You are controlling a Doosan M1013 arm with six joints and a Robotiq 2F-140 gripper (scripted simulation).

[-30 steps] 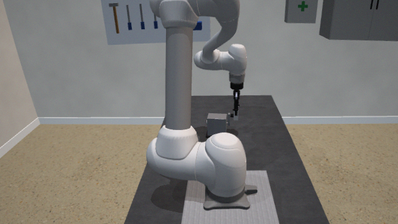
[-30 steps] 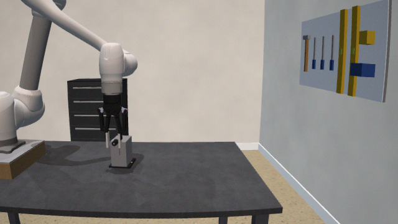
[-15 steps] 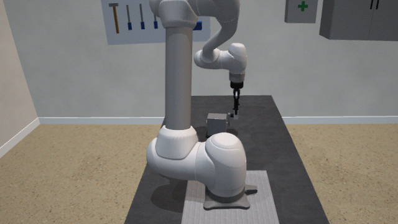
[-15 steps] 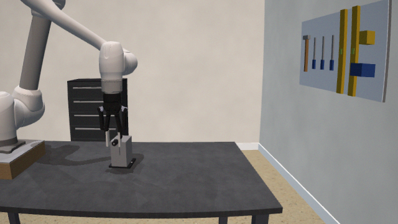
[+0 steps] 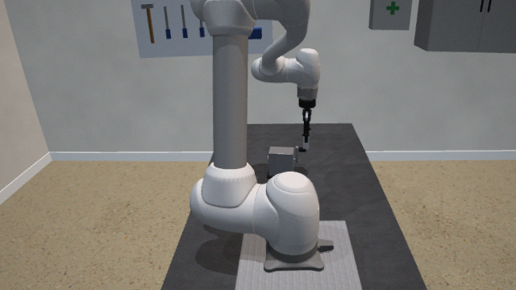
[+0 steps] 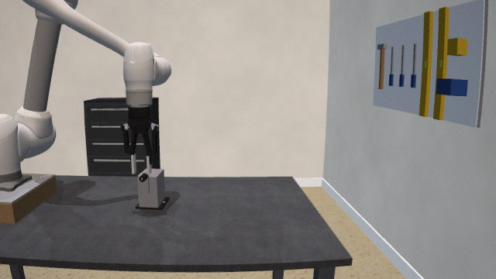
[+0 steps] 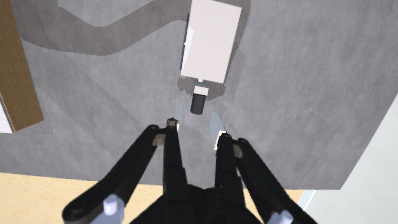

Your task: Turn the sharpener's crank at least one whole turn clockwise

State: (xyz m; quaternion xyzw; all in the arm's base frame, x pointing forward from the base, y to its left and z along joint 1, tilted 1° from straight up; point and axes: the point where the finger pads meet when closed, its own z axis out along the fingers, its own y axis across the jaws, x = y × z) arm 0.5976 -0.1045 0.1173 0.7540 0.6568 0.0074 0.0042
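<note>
Right now my hand is 20 mm to the right of the crank knob and 50 mm above it. Round my hand: crank 20 mm to the left, 60 mm below.
</note>
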